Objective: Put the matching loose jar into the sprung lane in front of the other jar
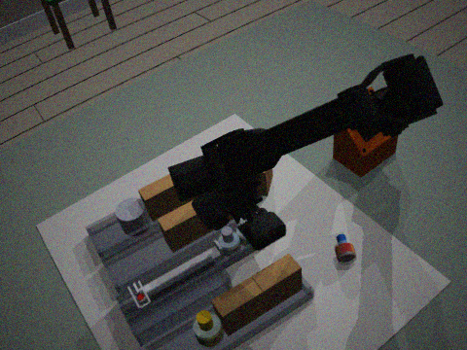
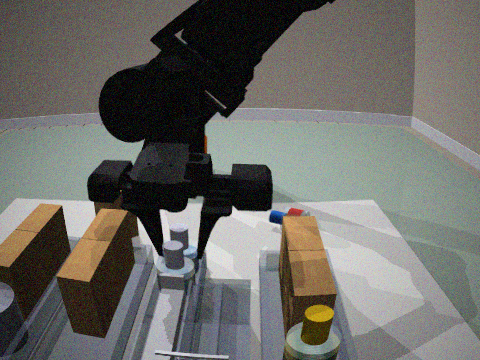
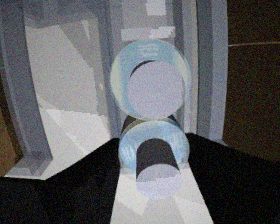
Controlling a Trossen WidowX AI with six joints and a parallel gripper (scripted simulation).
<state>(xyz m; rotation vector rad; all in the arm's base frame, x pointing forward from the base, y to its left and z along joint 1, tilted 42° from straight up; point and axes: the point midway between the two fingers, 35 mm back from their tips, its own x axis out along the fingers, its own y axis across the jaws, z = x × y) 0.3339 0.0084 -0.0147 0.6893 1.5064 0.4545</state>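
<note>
Now: gripper tip 12 cm past the brown box, 9 cm to the left of it and 1 cm below it. Round my gripper tip: red mark (23 cm ahead, 4 cm above, 1 cm to the left); then grey can (19 cm to the right, 14 cm ahead); then sprung lane (15 cm ahead, 1 cm below).
</note>
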